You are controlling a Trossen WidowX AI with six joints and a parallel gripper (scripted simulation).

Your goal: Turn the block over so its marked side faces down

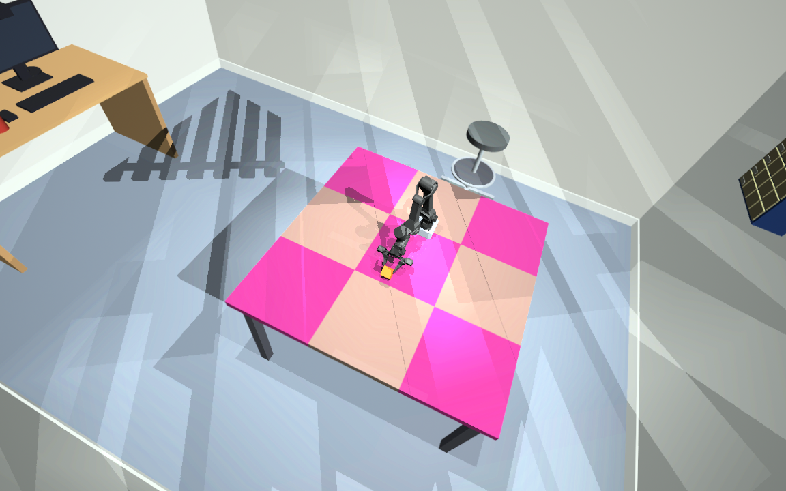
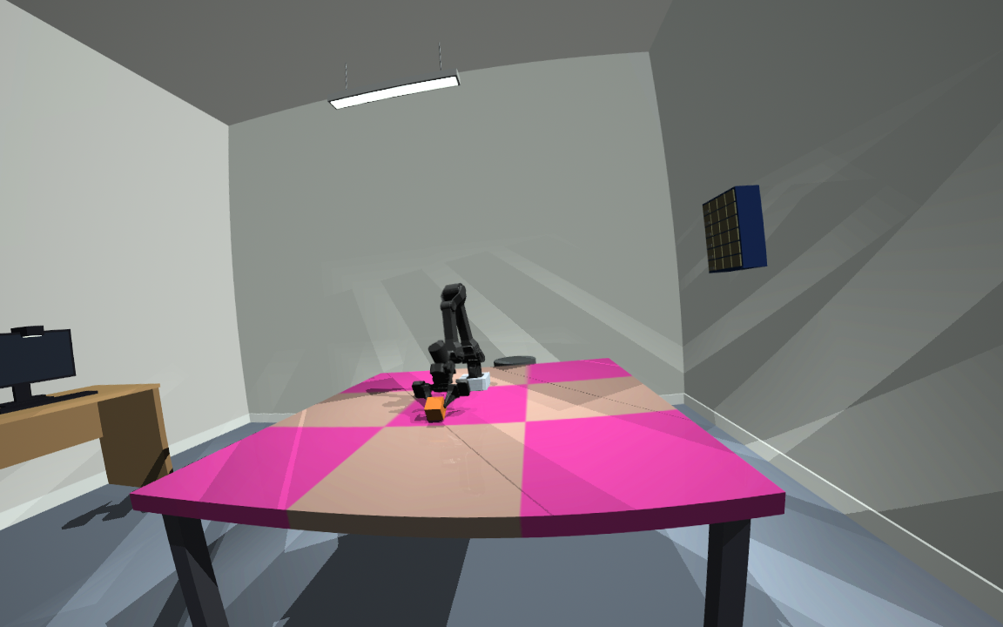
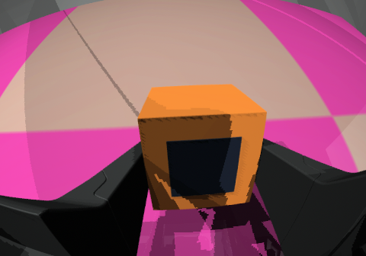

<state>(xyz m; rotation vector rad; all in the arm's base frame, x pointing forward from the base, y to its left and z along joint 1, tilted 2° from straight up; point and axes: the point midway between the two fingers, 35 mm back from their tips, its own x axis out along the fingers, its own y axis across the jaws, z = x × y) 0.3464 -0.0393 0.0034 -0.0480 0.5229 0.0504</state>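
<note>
My gripper tip is 1 cm past the orange block.
</note>
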